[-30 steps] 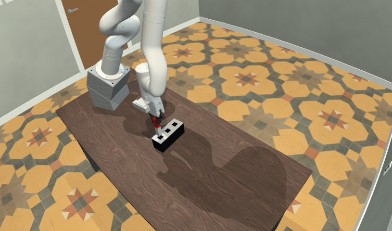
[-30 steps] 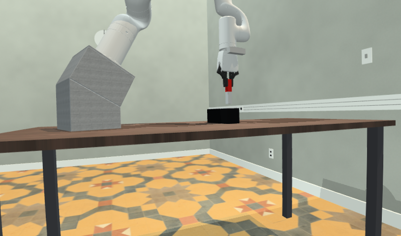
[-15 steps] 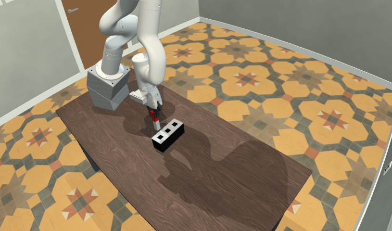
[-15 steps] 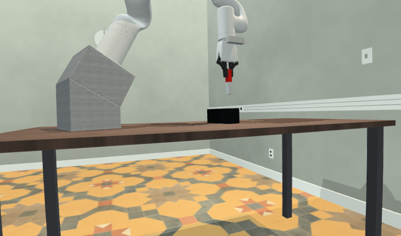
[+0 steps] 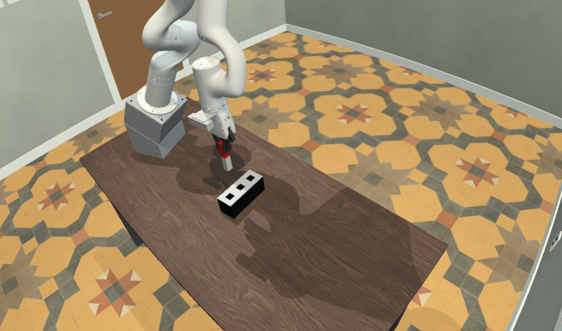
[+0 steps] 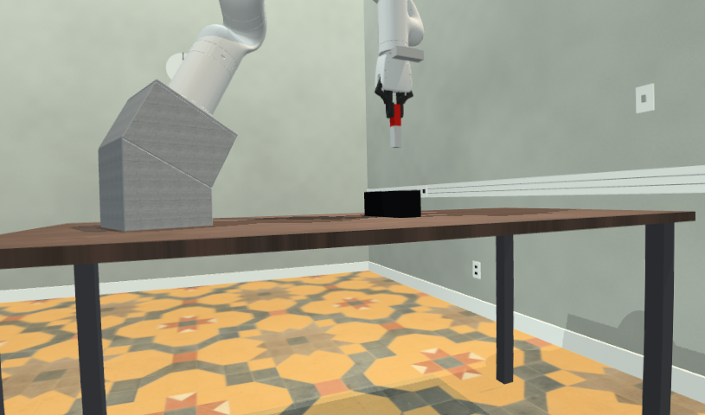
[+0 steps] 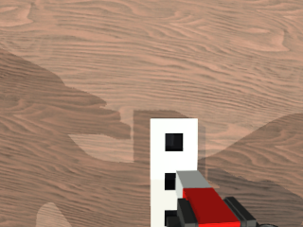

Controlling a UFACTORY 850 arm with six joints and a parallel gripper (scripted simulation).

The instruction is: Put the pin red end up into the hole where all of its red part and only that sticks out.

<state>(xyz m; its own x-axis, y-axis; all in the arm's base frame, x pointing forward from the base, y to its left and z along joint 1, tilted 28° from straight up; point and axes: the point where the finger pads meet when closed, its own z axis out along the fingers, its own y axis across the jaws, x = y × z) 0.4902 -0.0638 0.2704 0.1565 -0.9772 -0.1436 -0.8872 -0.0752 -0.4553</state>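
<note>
Now: hand 260 mm above the black block and 30 mm to the right of it. Round my hand: pin (10 mm below).
</note>
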